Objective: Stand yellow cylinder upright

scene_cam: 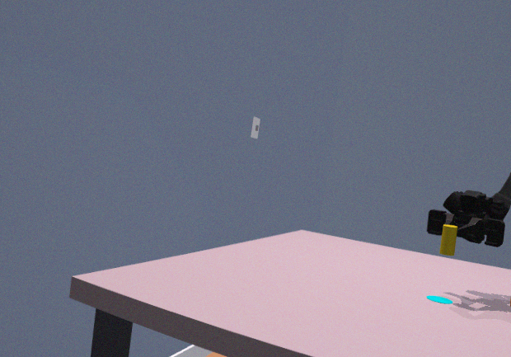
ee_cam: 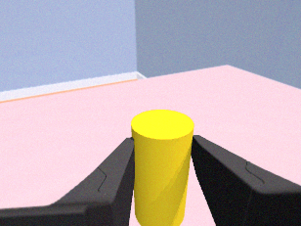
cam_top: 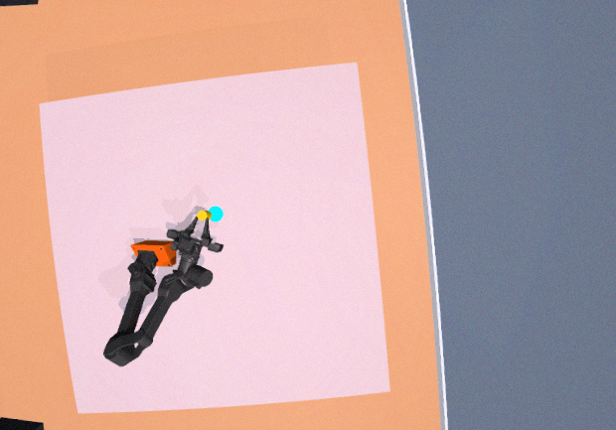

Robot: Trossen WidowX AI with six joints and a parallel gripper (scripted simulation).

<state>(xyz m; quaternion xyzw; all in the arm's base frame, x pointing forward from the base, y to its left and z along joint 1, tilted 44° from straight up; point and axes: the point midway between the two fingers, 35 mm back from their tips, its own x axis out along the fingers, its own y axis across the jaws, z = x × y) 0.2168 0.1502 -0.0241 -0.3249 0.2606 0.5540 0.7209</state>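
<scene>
The cyan circle lies 160 mm below my gripper tip. From my gripper tip the other things lie so: yellow tall cylinder (20 mm below).
</scene>
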